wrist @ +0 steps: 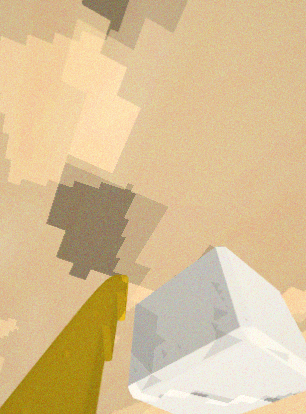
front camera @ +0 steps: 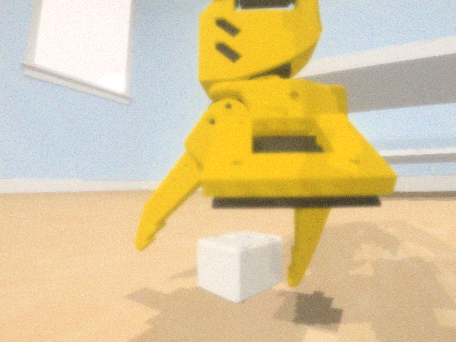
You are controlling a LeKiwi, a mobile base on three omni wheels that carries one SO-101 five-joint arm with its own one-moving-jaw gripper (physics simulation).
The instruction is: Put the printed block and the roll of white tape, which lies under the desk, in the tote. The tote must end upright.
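Places are measured from the arm's base along level axes (x ahead, y left, z up), in millimetres.
Pixels of known places: hand, its tool point: (wrist: 127, 291) (front camera: 288, 277).
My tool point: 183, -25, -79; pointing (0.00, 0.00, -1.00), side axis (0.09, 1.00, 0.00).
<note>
Behind a point stands the place of what it marks, as x, y, z.
The white printed block (front camera: 240, 265) @(175, 0, -69) (wrist: 200, 320) @(181, -6, -69) sits on the floor. My gripper (front camera: 218, 266) is open and empty, pointing down with its jaws spread wide. In the front view the block shows between the two jaw tips, close to the right jaw's tip and well apart from the left one. In the wrist view one notched jaw shows at the lower left, with a narrow gap between its tip and the block at the lower right; the moving jaw is out of the picture. The roll of white tape and the tote do not show in either view.
A white desk (front camera: 415, 82) @(859, -633, 311) stands at the right behind the arm, with a lower white bar (front camera: 425, 156) @(793, -595, 44) beneath it. A pale blue wall with a window (front camera: 82, 45) @(1797, 1166, 1033) is behind. Shadows of the arm fall on the wooden floor (front camera: 60, 280) @(195, 110, -90) around the block.
</note>
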